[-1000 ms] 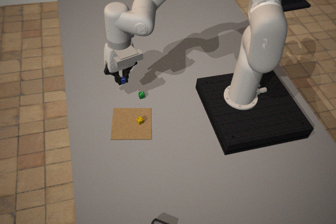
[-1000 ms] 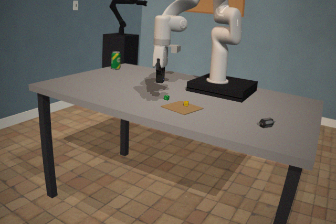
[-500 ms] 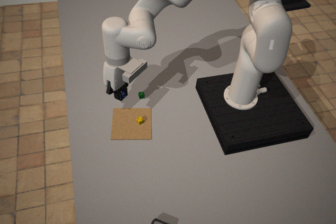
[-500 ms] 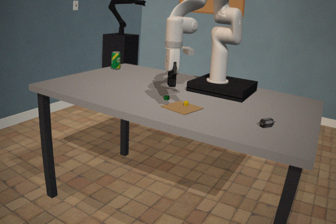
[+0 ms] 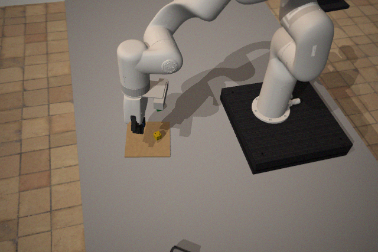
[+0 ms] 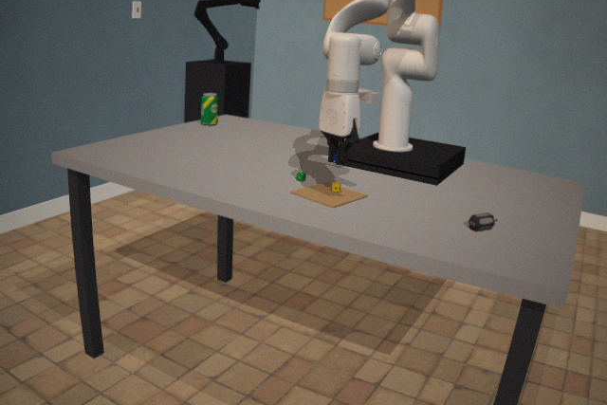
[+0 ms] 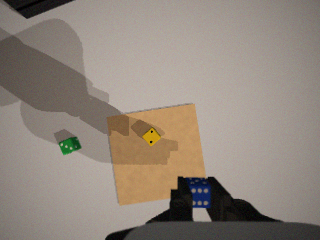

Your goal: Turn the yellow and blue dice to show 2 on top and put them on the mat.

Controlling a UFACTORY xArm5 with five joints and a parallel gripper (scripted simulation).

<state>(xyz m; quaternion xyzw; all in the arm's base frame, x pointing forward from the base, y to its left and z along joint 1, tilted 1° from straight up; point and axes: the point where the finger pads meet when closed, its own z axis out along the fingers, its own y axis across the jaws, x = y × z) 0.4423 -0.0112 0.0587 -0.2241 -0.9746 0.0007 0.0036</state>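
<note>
Right now the yellow die is 10 cm below my hand, 6 cm behind it and 2 cm to the right of it. The rest, counted from my hand: blue die: 1 cm below; then green die: 14 cm to the right, 11 cm below, 10 cm behind; then mat: 11 cm below, 3 cm to the right, 3 cm behind.
</note>
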